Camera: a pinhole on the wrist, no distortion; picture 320 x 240 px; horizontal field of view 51.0 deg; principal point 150.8 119.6 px. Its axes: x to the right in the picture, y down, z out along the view. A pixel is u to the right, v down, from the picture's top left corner.
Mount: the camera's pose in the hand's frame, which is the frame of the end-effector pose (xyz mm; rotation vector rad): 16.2 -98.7 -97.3 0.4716 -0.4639 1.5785
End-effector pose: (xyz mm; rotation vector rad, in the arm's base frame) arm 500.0 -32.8 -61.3 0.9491 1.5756 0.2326
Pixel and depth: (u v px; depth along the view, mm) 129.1 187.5 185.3
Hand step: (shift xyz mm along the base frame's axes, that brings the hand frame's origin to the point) -50.1 -166.8 -135.0
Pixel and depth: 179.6 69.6 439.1
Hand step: 129.7 -241.4 -334.0
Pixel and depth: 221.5 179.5 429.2
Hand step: 157.1 -319.9 -206.9
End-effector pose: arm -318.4 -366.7 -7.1 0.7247 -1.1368 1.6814
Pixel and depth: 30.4 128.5 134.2
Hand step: 191.4 44.3 86.8
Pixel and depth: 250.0 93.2 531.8
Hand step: 206.2 -342.8 315.5
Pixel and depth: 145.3 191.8 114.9
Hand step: 155.8 20.7 53.0
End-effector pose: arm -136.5 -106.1 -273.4 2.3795 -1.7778 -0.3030
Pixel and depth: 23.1 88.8 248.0
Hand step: 290.6 41.4 -134.1
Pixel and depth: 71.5 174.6 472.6
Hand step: 355.0 172.4 -332.9
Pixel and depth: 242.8 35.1 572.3
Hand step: 186.4 -79.7 -531.1
